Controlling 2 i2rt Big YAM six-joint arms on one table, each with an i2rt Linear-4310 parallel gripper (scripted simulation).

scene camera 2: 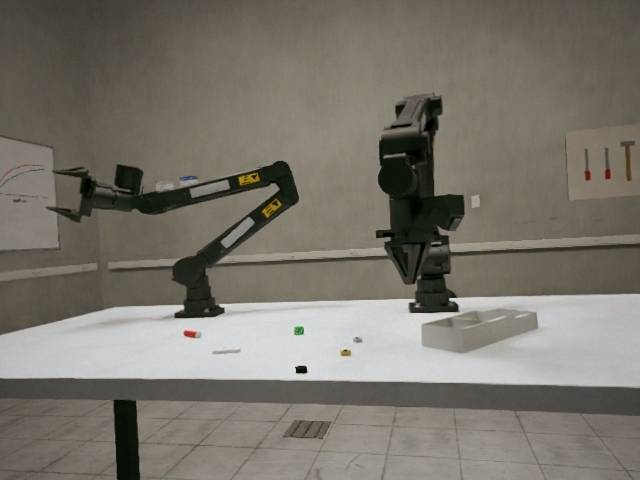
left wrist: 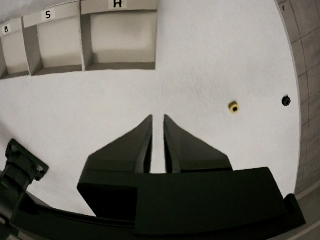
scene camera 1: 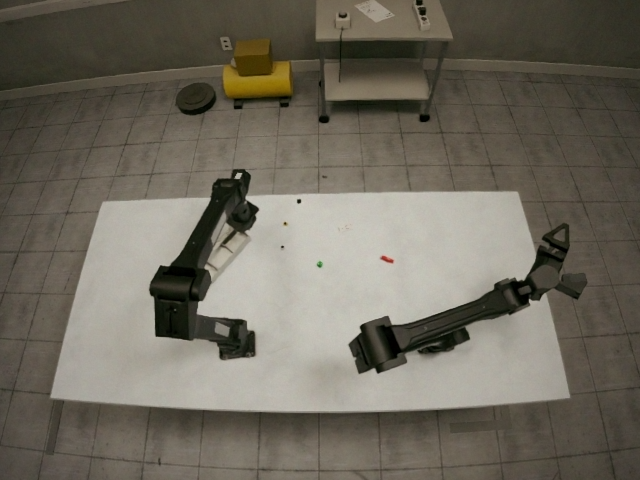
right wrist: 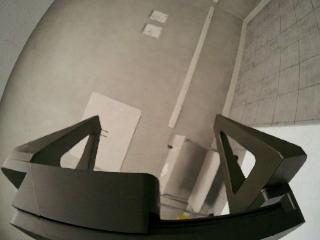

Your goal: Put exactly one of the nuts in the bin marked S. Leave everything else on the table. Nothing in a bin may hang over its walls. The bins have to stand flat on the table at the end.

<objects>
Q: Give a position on a bin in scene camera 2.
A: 508, 323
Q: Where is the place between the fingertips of my left gripper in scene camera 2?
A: At 409, 284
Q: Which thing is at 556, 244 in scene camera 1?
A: My right gripper.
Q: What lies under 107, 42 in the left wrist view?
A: A bin.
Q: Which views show my right gripper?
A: Scene camera 2, scene camera 1 and the right wrist view only.
</objects>
